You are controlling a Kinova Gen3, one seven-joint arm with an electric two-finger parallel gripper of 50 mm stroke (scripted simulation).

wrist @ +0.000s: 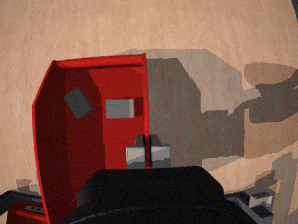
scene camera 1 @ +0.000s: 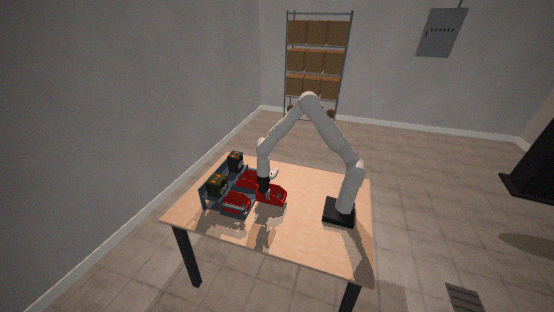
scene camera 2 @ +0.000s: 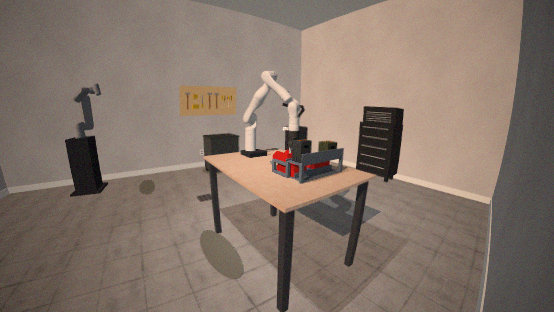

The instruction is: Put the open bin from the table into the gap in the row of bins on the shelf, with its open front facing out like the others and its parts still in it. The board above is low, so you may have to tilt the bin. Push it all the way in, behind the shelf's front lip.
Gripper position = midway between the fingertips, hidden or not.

Observation:
I see my gripper (wrist: 147,146) and a red bin (wrist: 68,151).

